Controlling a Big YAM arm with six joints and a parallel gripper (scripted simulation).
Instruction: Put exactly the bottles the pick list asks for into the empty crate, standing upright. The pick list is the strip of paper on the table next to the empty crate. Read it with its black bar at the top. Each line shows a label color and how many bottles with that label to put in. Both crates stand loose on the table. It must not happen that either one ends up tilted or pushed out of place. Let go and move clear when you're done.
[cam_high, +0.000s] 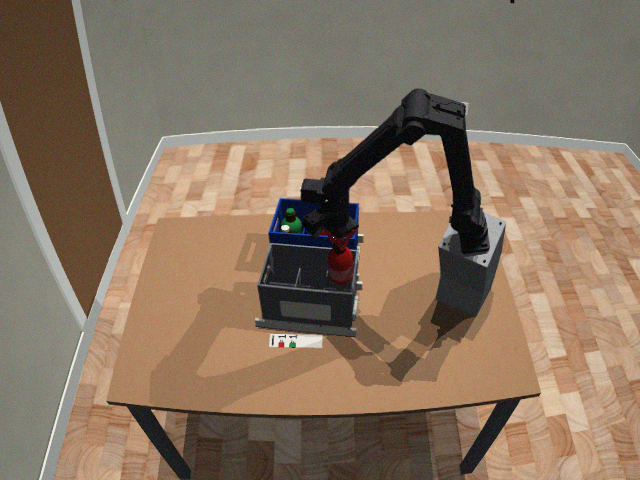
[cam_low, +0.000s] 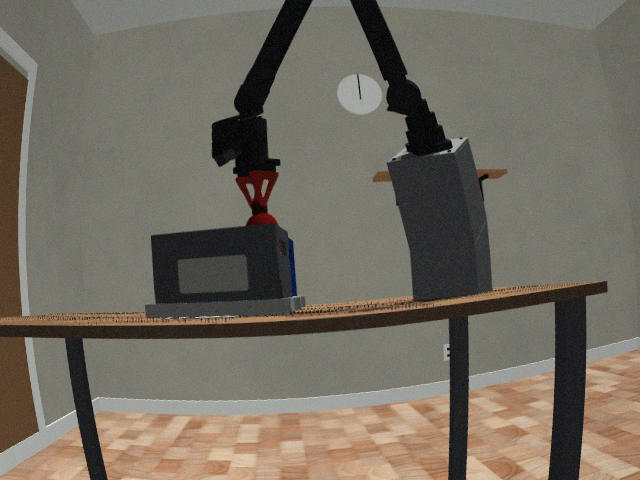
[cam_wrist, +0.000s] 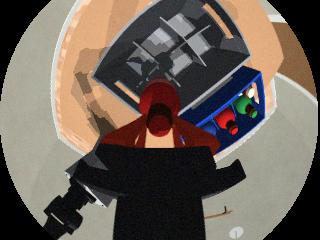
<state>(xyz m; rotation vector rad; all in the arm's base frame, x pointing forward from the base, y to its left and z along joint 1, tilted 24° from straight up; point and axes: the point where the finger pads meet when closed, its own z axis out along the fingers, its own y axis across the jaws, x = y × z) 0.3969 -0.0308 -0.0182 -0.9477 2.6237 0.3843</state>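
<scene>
Right now the red-labelled bottle is 60 mm below my hand and 10 mm behind it. Also, from my hand: pick list (240 mm below, 180 mm to the left, 120 mm ahead); blue-labelled bottle (240 mm to the right, 150 mm below); grey crate (150 mm below, 80 mm ahead, 40 mm to the left).
</scene>
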